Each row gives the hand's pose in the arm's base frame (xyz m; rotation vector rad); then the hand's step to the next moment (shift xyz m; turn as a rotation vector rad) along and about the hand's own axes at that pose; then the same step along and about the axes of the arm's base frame.
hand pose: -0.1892 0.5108 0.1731 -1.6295 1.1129 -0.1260
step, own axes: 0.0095 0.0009 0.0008 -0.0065 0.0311 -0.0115
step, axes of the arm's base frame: 0.0052 -0.0061 -0.0053 -0.0287 -0.0021 -0.0177
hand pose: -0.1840 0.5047 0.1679 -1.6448 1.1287 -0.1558
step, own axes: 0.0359 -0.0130 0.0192 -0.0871 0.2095 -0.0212
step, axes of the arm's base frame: 0.0386 -0.0134 -0.0125 -0.1827 0.0560 -0.1242
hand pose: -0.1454 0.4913 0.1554 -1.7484 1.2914 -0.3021
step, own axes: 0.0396 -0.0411 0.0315 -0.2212 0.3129 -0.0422
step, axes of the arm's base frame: 0.0631 -0.0160 0.0024 -0.3181 0.1560 -0.1519
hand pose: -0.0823 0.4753 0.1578 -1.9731 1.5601 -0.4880
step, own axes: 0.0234 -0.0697 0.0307 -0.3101 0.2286 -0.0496
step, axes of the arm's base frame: 0.0772 -0.0053 0.0191 -0.2812 0.2534 -0.0870
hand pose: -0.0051 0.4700 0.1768 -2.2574 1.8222 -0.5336
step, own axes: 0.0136 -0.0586 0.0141 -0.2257 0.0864 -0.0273
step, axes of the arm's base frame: 0.0608 -0.0011 0.0107 -0.1291 0.2018 -0.0420
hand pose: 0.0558 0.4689 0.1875 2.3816 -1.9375 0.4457
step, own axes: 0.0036 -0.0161 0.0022 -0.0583 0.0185 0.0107
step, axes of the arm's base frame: 0.0166 -0.0004 0.0012 -0.0262 0.0493 -0.0273
